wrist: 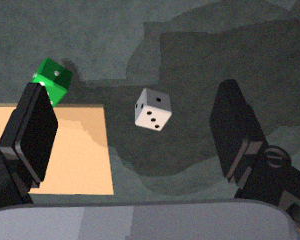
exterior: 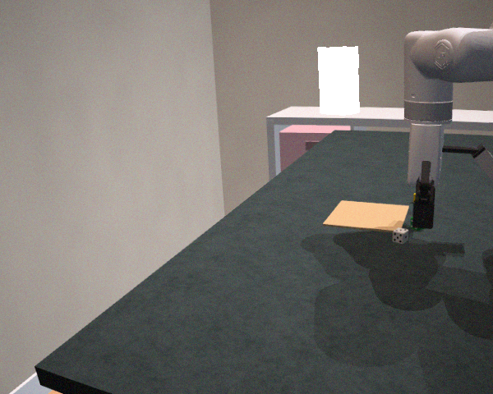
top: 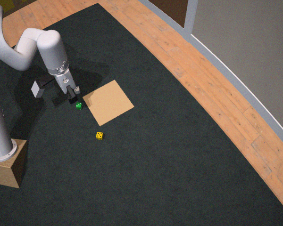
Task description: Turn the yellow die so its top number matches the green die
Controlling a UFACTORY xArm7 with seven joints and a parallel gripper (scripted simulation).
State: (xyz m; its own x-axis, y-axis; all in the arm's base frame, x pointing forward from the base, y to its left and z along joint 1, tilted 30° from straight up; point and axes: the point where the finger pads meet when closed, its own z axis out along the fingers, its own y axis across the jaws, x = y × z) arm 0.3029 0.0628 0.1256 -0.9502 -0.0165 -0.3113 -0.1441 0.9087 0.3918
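Now: hand 3 cm short of the white die, 2 cm to the right of it and 4 cm above it. Round my hand: yellow die 4 cm ahead, 19 cm to the right, 4 cm below; then green die 2 cm ahead, 5 cm to the right, 4 cm below; then tan mat 12 cm ahead, 8 cm to the right, 5 cm below.
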